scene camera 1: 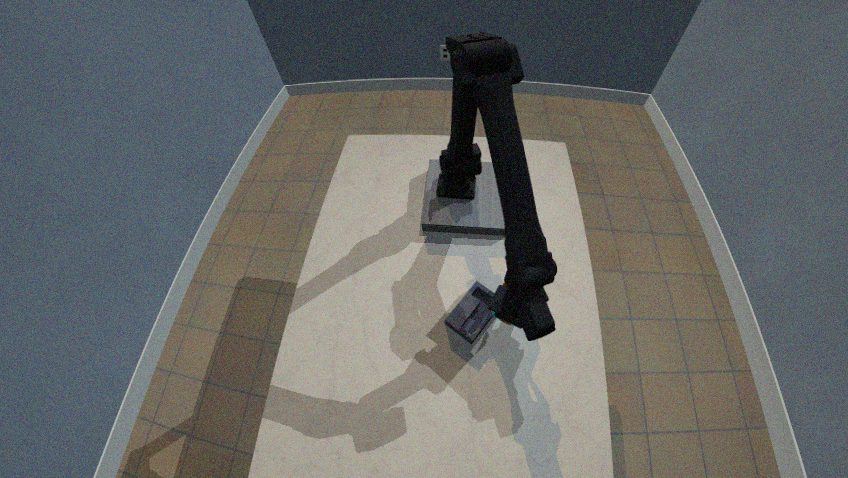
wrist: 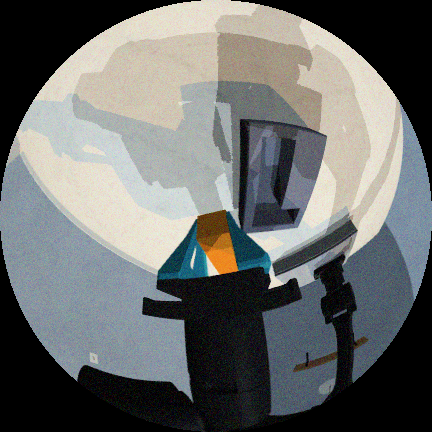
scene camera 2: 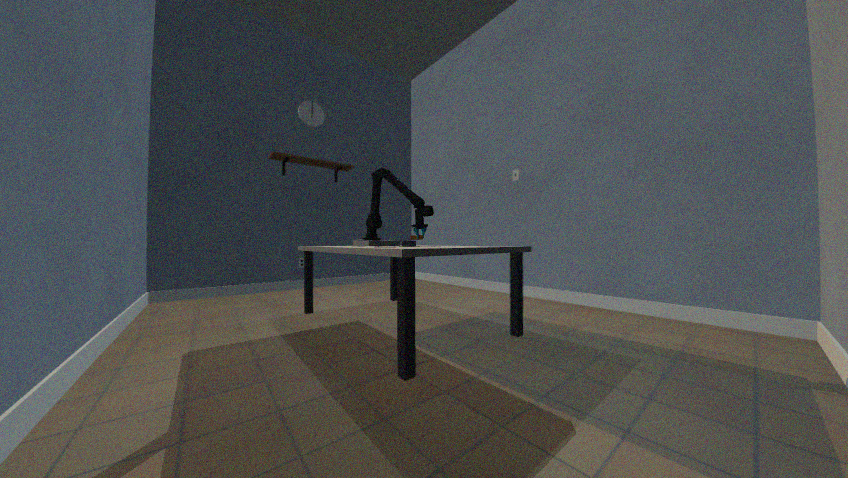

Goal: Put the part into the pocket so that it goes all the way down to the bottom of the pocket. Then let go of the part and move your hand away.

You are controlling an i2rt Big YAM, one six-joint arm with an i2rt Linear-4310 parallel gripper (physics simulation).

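Where they show: gripper, between the fingertips: (scene camera 1: 506, 319) (wrist: 213, 218) (scene camera 2: 420, 239); arm's base, origin of its link: (scene camera 1: 456, 187) (wrist: 328, 265) (scene camera 2: 371, 240).
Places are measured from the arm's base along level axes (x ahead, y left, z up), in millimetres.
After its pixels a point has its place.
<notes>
My gripper (scene camera 1: 500, 317) {x 412, y 166, z 0 mm} (scene camera 2: 419, 232) {x 412, y 166, z 0 mm} (wrist: 213, 218) {x 412, y 166, z 0 mm} has teal fingers and is shut on the orange part (wrist: 218, 245) {x 404, y 167, z 31 mm}. In the wrist view the part's end sticks out between the fingertips; its full shape is hidden. The dark grey-purple block (scene camera 1: 466, 304) {x 379, y 62, z -10 mm} (scene camera 2: 408, 243) {x 449, y 44, z -27 mm} (wrist: 311, 156) {x 413, y 39, z -10 mm} lies on the table with an L-shaped pocket (wrist: 286, 165) {x 412, y 69, z -19 mm} open at its top. The pocket has a long slot and a short foot. In the wrist view the fingertips are to the lower left of the block, outside the pocket. In scene camera 2 the gripper hangs a little above the table, slightly higher than the block.
The arm's base stands on a grey slab (scene camera 1: 429, 204) {x 75, y -77, z -2 mm} (wrist: 315, 251) {x 141, y 46, z -21 mm} at the back of the pale table (scene camera 1: 332, 332) {x 496, y -290, z -46 mm} (scene camera 2: 463, 249) {x 1086, y -92, z -53 mm}. The slab is near the block's far side. Arm shadows fall across the table and around the block. A brown shelf (scene camera 2: 311, 161) and a round clock (scene camera 2: 311, 112) are on the wall.
</notes>
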